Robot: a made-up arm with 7 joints.
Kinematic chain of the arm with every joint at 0, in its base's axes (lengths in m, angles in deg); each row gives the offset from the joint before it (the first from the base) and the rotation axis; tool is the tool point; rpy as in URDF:
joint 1: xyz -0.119 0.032 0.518 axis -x
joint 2: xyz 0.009 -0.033 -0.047 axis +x
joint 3: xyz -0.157 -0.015 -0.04 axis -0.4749 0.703 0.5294
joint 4: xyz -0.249 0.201 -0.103 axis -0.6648 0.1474 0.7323
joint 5: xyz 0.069 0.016 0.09 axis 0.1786 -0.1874 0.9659
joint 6: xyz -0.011 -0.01 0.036 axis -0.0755 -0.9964 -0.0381
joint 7: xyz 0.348 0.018 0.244 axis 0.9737 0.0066 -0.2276
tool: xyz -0.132 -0.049 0.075 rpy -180 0 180
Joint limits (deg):
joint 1: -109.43..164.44
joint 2: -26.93..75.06
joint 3: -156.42..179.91
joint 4: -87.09..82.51
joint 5: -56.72..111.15
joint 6: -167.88..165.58
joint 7: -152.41..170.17
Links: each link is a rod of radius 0.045 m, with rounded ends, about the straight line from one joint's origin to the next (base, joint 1, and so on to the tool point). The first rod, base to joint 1, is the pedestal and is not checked.
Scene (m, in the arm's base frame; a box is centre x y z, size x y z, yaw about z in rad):
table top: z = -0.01
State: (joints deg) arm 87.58 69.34 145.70 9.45 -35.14 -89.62 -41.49
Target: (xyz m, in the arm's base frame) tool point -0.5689 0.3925 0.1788
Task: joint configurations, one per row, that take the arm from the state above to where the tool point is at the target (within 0.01 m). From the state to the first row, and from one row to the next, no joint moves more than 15 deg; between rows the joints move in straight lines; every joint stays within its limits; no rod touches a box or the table.
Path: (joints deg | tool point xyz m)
1: 86.44 69.13 131.44 15.82 -29.28 -83.02 -42.54 | -0.4323 -0.2258 0.4975
2: 85.31 68.92 117.18 22.19 -23.41 -76.42 -43.60 | -0.5030 -0.1664 0.3983
3: 84.17 68.72 102.92 28.55 -17.55 -69.82 -44.65 | -0.5514 -0.0770 0.3090
4: 83.03 68.51 88.65 34.92 -11.68 -63.22 -45.71 | -0.5785 0.0334 0.2389
5: 81.90 68.30 74.39 41.29 -5.82 -56.62 -46.76 | -0.5874 0.1546 0.1936
6: 80.76 68.09 60.13 47.66 0.05 -50.02 -47.81 | -0.5827 0.2769 0.1742
7: 79.63 67.89 45.87 54.02 5.91 -43.43 -48.87 | -0.5689 0.3925 0.1788

